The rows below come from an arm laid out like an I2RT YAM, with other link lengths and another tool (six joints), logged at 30 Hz.
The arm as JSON. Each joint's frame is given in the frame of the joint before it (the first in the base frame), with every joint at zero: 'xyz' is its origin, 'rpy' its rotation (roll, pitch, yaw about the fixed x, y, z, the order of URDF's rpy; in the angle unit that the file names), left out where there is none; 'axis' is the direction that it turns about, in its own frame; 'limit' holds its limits. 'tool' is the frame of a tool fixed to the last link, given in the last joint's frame.
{
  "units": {
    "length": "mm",
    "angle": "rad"
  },
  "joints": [
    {
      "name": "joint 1",
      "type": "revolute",
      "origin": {
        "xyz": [
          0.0,
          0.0,
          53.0
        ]
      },
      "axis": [
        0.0,
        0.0,
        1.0
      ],
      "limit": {
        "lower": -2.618,
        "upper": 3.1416
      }
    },
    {
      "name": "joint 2",
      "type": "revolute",
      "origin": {
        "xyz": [
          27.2,
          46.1,
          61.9
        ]
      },
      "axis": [
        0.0,
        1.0,
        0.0
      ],
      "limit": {
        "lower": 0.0,
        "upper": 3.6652
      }
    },
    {
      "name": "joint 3",
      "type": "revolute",
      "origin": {
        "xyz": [
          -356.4,
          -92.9,
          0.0
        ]
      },
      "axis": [
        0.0,
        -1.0,
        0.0
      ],
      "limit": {
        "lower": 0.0,
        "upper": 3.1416
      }
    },
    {
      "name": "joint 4",
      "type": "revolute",
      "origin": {
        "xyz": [
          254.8,
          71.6,
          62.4
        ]
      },
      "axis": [
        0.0,
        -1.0,
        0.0
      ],
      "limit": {
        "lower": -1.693,
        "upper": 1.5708
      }
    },
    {
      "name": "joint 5",
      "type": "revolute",
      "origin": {
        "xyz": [
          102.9,
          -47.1,
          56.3
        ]
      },
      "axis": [
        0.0,
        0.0,
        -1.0
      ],
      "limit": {
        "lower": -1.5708,
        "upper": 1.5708
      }
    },
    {
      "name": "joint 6",
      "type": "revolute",
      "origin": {
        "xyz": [
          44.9,
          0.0,
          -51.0
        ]
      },
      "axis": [
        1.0,
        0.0,
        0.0
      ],
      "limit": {
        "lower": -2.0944,
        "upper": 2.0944
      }
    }
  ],
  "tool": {
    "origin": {
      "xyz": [
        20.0,
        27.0,
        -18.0
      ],
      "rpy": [
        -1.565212,
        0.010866,
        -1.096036
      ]
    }
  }
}
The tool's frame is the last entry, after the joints.
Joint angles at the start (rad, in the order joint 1, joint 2, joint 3, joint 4, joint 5, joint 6):
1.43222 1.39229 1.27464 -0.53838 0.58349 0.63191
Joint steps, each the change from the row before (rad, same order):
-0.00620 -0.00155 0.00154 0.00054 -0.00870 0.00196
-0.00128 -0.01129 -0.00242 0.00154 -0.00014 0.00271
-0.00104 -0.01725 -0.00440 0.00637 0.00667 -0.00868
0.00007 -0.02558 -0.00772 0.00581 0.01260 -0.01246
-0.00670 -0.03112 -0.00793 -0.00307 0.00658 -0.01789
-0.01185 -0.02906 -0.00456 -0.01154 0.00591 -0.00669
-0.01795 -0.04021 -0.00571 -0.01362 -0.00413 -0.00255
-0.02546 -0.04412 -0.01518 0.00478 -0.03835 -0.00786
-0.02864 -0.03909 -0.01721 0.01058 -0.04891 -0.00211
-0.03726 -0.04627 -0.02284 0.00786 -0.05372 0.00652
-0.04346 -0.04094 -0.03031 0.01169 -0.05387 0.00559
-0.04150 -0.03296 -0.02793 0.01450 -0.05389 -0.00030
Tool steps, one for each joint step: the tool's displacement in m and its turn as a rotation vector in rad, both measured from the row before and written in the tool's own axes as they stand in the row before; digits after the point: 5 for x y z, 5 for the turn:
0.00101 -0.00177 -0.00048 0.00192 -0.00361 0.00700
0.00011 -0.00212 -0.00397 0.01050 -0.00431 0.00474
0.00026 -0.00332 -0.00595 0.01629 -0.00347 -0.00574
0.00070 -0.00380 -0.00889 0.02103 -0.00158 -0.01010
0.00324 -0.00432 -0.01110 0.01521 0.00146 -0.01175
0.00488 -0.00467 -0.01067 0.01590 0.00904 -0.00148
0.00607 -0.00653 -0.01467 0.02207 0.00249 0.00789
0.00583 -0.00584 -0.01458 0.01713 -0.02537 0.01528
0.00516 -0.00478 -0.01251 0.01563 -0.03131 0.02147
0.00680 -0.00438 -0.01502 0.02088 -0.02798 0.02963
0.00860 -0.00176 -0.01257 0.01638 -0.01902 0.02716
0.00731 -0.00095 -0.01005 0.01099 -0.01986 0.01966

